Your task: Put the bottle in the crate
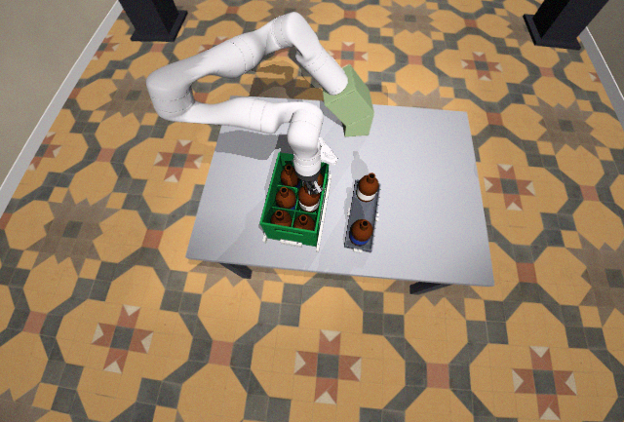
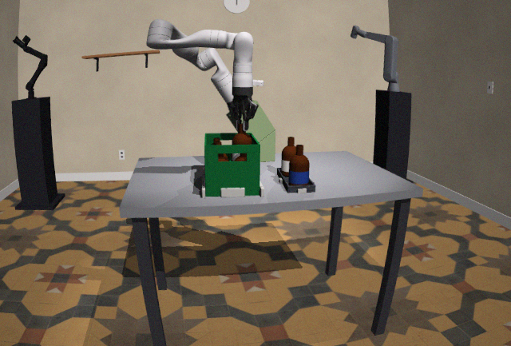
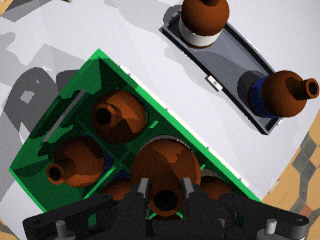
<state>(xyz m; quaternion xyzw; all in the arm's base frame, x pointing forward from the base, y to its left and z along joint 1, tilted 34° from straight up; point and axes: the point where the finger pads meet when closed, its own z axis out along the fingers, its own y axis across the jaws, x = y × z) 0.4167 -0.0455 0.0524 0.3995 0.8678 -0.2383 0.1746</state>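
Right now my hand is 70 mm above the brown bottle. The rest, counted from my hand: tray 200 mm to the left, 210 mm below; then white-label bottle 90 mm behind, 210 mm to the left, 140 mm below; then crate 40 mm to the right, 140 mm below.
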